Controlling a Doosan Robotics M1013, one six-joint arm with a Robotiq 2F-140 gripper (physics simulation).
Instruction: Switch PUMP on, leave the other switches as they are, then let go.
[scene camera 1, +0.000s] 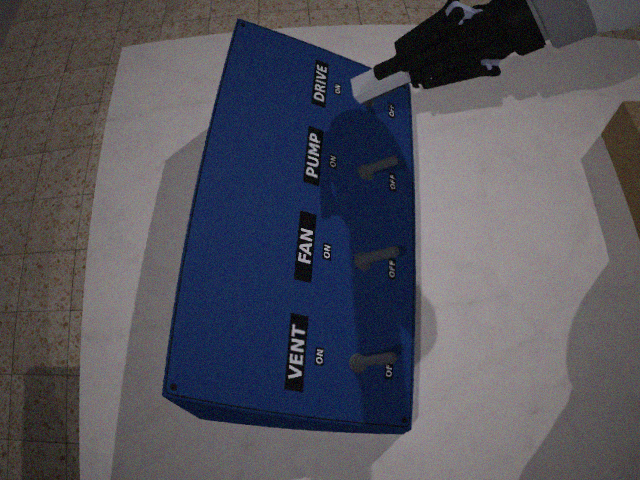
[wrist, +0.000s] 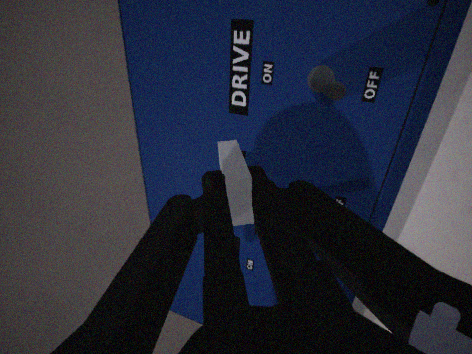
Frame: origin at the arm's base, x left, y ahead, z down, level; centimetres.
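Where they show: gripper, fingertip midpoint: (scene camera 1: 355, 91) (wrist: 228, 158).
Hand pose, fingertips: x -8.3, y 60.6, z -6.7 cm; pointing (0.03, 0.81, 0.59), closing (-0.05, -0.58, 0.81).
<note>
Things, the pixels of their centre, and the offset from my fingertips. Level surfaces: height alone.
- blue switch panel, body centre: (scene camera 1: 304, 222) (wrist: 262, 203) dx +11.8, dy +6.3, dz +11.2 cm
- PUMP lever, body centre: (scene camera 1: 381, 165) dx +6.6, dy -3.2, dz +6.3 cm
- FAN lever, body centre: (scene camera 1: 379, 255) dx +18.6, dy -2.1, dz +6.3 cm
- VENT lever, body centre: (scene camera 1: 376, 359) dx +30.5, dy -1.0, dz +6.3 cm
- DRIVE lever, body centre: (wrist: 326, 85) dx -5.3, dy -4.2, dz +6.3 cm
- pale table, its level: dz +17.5 cm
The blue switch panel (scene camera 1: 248, 180) (wrist: 175, 100) has several grey levers. In the scene view the PUMP lever (scene camera 1: 379, 167) leans toward OFF, under a shadow. The FAN lever (scene camera 1: 378, 256) and VENT lever (scene camera 1: 374, 360) also lean toward OFF. The DRIVE lever (wrist: 327, 83) shows in the wrist view, nearer its OFF label; in the scene view the gripper hides it. My gripper (scene camera 1: 379, 86) (wrist: 228, 158) is shut and empty, its pale fingertips over the DRIVE end of the panel, beyond PUMP. Whether they touch anything cannot be told. In the wrist view the gripper hides the PUMP lever.
The panel rests on a pale table (scene camera 1: 480, 206). A brown block (scene camera 1: 625, 139) stands at the right edge of the scene view. The speckled tiled floor (scene camera 1: 46, 206) shows at the left and top. The arm reaches in from the upper right.
</note>
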